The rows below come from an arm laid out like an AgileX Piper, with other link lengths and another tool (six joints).
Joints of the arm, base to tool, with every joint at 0 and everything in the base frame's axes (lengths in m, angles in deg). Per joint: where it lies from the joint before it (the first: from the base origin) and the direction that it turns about. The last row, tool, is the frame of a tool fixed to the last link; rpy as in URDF.
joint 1: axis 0 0 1 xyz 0.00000 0.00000 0.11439
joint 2: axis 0 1 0 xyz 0.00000 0.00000 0.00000
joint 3: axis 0 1 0 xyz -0.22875 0.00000 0.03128
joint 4: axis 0.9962 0 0.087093 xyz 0.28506 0.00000 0.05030
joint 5: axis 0 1 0 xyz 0.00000 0.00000 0.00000
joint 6: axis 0.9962 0 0.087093 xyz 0.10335 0.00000 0.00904
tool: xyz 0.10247 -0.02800 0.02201 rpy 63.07 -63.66 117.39
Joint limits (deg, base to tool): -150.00..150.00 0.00..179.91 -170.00..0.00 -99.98..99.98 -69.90..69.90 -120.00..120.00
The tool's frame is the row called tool.
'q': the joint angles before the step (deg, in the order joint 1, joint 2, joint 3, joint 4, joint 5, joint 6). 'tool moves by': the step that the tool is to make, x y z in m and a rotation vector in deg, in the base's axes. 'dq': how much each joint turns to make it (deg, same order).
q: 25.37 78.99 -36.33 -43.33 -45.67 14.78
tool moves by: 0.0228 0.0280 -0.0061 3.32 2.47 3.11
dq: 1.41 10.56 -8.65 0.25 -3.49 2.76
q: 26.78 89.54 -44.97 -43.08 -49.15 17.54
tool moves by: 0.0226 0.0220 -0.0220 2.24 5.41 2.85
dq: 0.29 9.93 -8.00 -2.27 -2.03 6.22
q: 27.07 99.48 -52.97 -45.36 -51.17 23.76
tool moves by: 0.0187 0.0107 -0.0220 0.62 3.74 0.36
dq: 0.06 6.89 -5.41 -0.41 -0.14 3.00
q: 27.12 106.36 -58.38 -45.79 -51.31 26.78
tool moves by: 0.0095 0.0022 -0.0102 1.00 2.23 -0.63
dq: 0.00 2.94 -2.15 0.92 -0.09 1.44
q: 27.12 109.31 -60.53 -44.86 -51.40 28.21
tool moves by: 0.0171 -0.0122 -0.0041 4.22 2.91 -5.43
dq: 0.09 1.82 -0.34 8.14 -0.37 -1.03
